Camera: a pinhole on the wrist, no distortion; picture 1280 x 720 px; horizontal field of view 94.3 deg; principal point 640.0 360.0 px. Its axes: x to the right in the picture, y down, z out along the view. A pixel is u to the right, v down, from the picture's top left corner.
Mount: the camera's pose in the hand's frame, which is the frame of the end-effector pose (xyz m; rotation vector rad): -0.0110 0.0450 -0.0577 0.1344 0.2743 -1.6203
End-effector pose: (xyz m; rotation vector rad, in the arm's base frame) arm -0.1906 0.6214 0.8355 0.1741 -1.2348 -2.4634
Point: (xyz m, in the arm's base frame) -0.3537 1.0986 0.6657
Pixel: 1125.3 305.1
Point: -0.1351 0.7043 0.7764
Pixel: outside the picture
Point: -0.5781 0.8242 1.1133
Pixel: 518.0 667.9
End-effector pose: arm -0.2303 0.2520 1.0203 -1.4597 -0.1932 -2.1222
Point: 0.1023 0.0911 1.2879
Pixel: 60.1 687.2
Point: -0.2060 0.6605 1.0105
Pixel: 1218.4 71.6
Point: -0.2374 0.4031 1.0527
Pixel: 1147.0 305.8
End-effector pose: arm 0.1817 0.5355 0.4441 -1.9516 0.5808 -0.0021
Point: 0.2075 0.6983 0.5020
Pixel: 957.8 204.6
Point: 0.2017 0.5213 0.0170
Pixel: outside the picture
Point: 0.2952 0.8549 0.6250
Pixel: 1096.5 241.3
